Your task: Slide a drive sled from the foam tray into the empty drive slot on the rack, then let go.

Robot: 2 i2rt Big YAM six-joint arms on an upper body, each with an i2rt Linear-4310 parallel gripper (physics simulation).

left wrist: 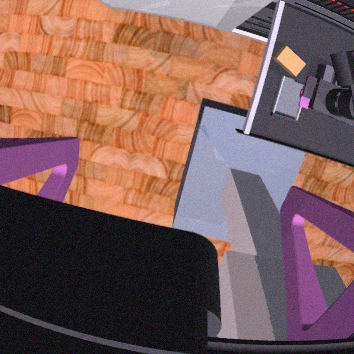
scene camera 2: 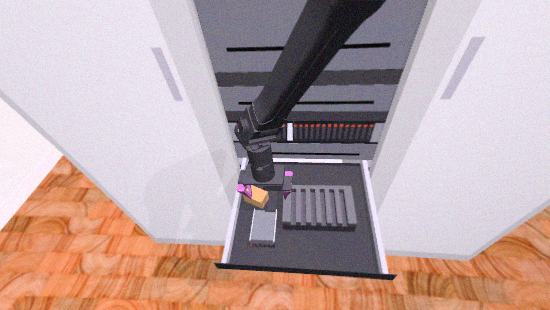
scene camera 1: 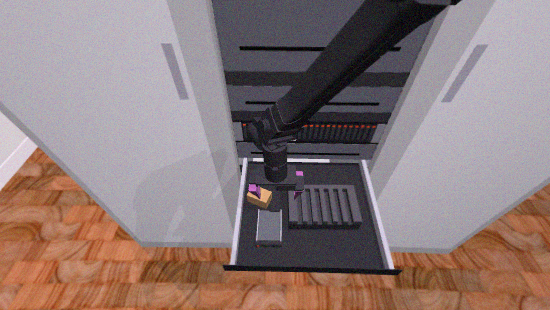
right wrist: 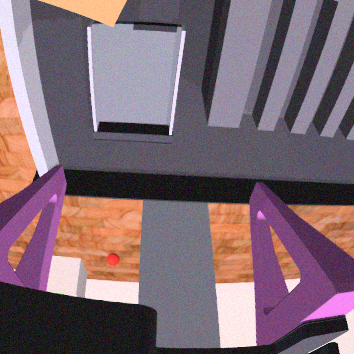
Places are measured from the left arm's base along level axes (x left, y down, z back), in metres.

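Pixels of known places: left gripper, fingertip midpoint: (left wrist: 185,174); right gripper, fingertip midpoint: (left wrist: 318,99) (scene camera 2: 268,197) (scene camera 1: 277,197) (right wrist: 158,182).
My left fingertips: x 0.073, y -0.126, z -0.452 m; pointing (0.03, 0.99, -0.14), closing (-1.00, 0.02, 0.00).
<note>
Ahead of a thing's pixels: the offset from my left fingertips to its middle. "spot": to the spot under its first point.
A drive sled @(dx -0.276, dy +0.664, dz -0.021 m) (scene camera 1: 269,226) (scene camera 2: 263,226) (left wrist: 287,96) (right wrist: 135,77), grey with white side rails, lies flat in the open drawer, left of the slotted foam tray @(dx -0.442, dy +0.644, dz -0.087 m) (scene camera 1: 295,215) (scene camera 2: 289,215) (right wrist: 230,90) in both scene views. My right gripper (scene camera 1: 277,193) (scene camera 2: 266,192) (right wrist: 158,182) is wide open and empty over the drawer; the sled is not between its fingers. The rack @(spot: dx -0.528, dy +0.350, dz -0.275 m) (scene camera 1: 360,95) (scene camera 2: 350,92) holds a row of drives @(spot: dx -0.501, dy +0.505, dz -0.275 m) (scene camera 1: 340,134) (scene camera 2: 330,132) with orange marks, partly behind my arm. A pale gap (scene camera 2: 290,131) shows in that row. My left gripper (left wrist: 185,174) is open and empty, away from the drawer.
An orange block @(dx -0.239, dy +0.652, dz -0.124 m) (scene camera 1: 260,198) (scene camera 2: 257,196) (left wrist: 290,61) (right wrist: 95,7) lies in the drawer (scene camera 1: 312,270) (scene camera 2: 305,271) (left wrist: 265,70), behind the sled and close to the right gripper's one finger. White cabinet doors @(spot: dx +0.161, dy +0.366, dz -0.256 m) (scene camera 1: 115,100) (scene camera 2: 105,100) flank the rack. A red ball (right wrist: 113,259) shows in the right wrist view.
</note>
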